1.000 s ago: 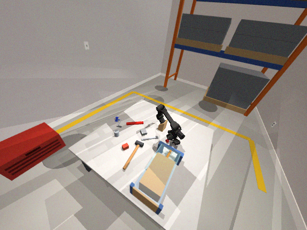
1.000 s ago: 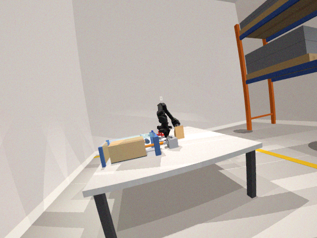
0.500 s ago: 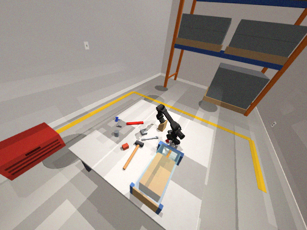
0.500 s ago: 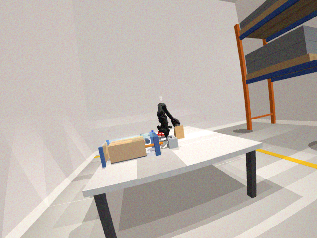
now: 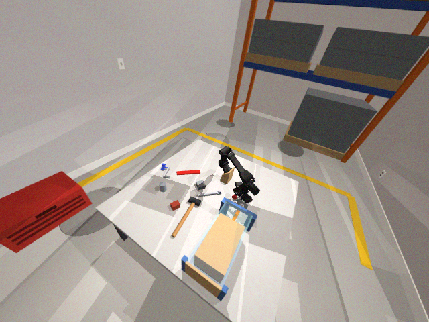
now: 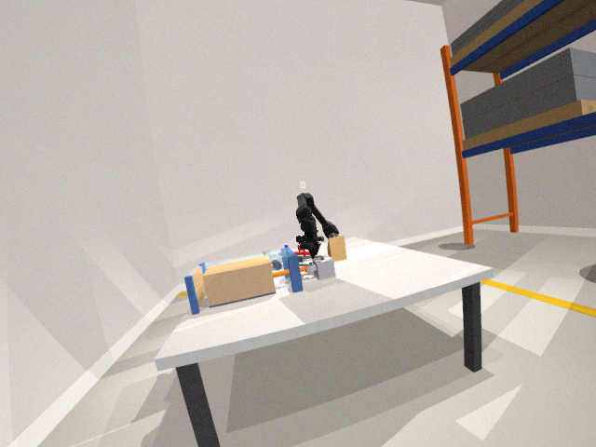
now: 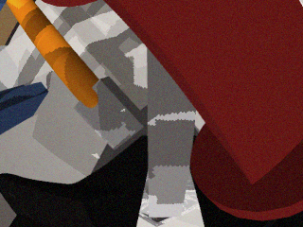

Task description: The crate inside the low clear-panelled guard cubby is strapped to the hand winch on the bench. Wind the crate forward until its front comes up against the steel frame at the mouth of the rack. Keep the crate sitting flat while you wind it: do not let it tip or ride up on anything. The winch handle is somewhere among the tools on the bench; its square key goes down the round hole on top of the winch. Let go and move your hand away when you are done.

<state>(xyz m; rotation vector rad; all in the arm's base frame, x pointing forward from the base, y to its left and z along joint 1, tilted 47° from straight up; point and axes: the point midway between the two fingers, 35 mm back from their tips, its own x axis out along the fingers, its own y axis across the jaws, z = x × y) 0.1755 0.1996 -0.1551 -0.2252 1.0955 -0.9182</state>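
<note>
Now: the red-knobbed winch handle 20 mm above my gripper tip, 10 mm to the right of it and 10 mm ahead of it. Round my gripper tip: grey hand winch (60 mm below, 50 mm behind, 10 mm to the left); then red knob (50 mm ahead, 40 mm above, 30 mm to the right); then frame (120 mm ahead, 50 mm to the left, 10 mm above).
</note>
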